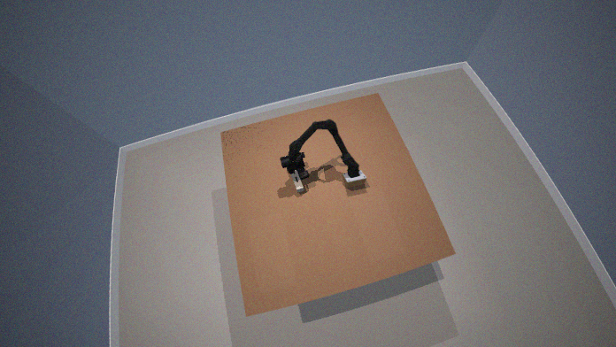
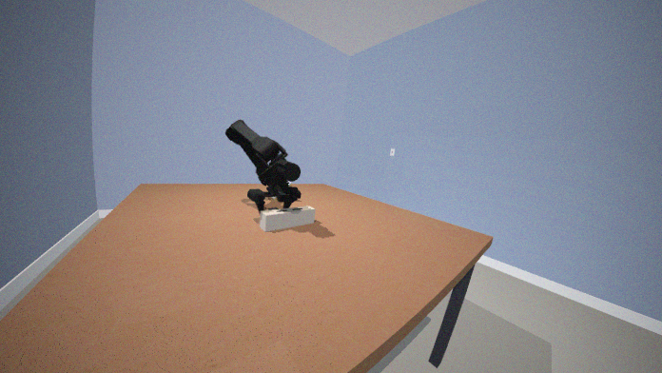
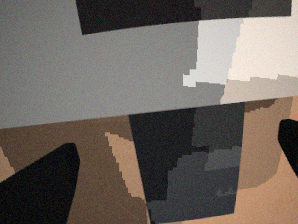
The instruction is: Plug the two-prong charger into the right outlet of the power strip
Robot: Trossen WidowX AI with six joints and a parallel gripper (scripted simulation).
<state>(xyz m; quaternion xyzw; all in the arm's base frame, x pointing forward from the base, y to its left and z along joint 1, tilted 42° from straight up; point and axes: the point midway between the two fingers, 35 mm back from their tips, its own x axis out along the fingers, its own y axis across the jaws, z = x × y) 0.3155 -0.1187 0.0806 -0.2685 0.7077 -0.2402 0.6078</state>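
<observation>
Now: the black two-prong charger 30 mm ahead of my gripper tip and 10 mm above it.
</observation>
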